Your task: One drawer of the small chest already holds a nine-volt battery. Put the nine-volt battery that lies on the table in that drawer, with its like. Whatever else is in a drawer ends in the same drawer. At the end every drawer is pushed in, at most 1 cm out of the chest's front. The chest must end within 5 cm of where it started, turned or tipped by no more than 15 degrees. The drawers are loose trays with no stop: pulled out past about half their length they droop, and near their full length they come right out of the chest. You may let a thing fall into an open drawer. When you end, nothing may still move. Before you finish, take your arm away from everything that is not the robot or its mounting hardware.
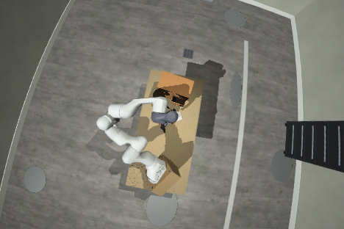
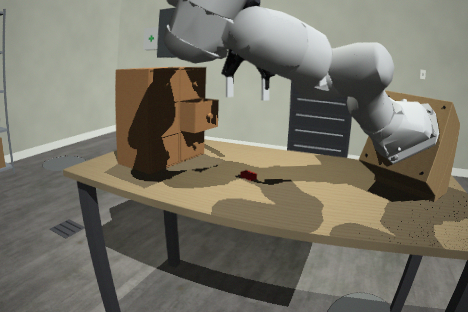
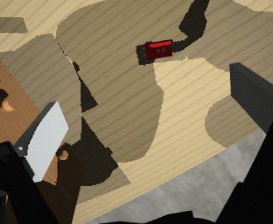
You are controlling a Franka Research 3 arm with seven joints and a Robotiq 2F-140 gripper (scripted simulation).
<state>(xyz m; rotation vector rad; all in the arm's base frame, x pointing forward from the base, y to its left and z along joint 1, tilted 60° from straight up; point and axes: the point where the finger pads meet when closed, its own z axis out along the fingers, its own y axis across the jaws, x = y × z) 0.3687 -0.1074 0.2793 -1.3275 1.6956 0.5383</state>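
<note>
Right now the nine-volt battery is 3 cm behind my hand, 2 cm to the left of it and 24 cm below it.
</note>
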